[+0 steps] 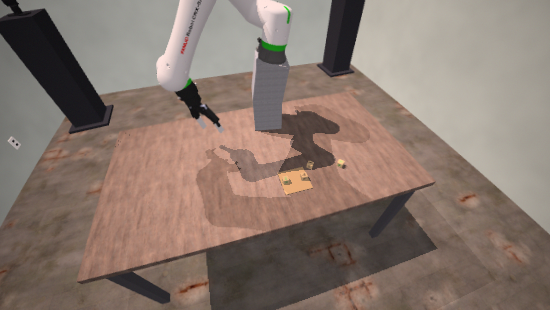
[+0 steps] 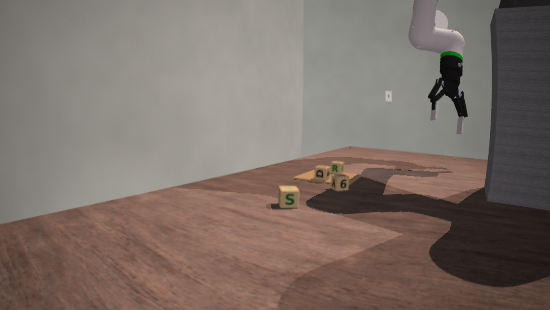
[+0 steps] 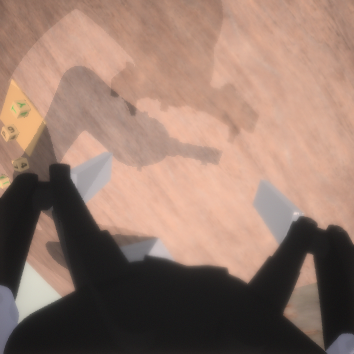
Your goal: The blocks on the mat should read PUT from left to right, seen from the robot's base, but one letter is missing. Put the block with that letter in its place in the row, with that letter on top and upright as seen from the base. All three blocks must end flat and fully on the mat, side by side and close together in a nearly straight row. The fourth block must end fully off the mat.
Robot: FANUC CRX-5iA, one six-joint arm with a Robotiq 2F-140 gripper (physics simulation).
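The orange mat (image 1: 298,188) (image 2: 303,176) (image 3: 34,127) carries two blocks. One block (image 1: 286,180) (image 2: 337,167) (image 3: 20,108) has green letters, with R on a side. The other block (image 1: 304,176) (image 2: 321,173) (image 3: 9,132) shows a dark D on a side. A third block (image 1: 310,164) (image 2: 340,183) (image 3: 20,164), showing a 6 on a side, lies off the mat towards the base. A fourth block (image 1: 341,163) (image 2: 289,197) (image 3: 4,180), with a green S on a side, lies farther off. Top letters are too small to read surely. The gripper (image 1: 210,125) (image 2: 446,125) (image 3: 185,194) is open and empty, high above the table, away from all blocks.
The robot's grey pedestal (image 1: 269,95) (image 2: 520,110) stands at the back of the wooden table (image 1: 150,200) (image 2: 175,250) (image 3: 300,125). Two dark pillars (image 1: 60,70) (image 1: 343,35) stand on the floor behind the table. Arm shadows fall across the table and near the mat.
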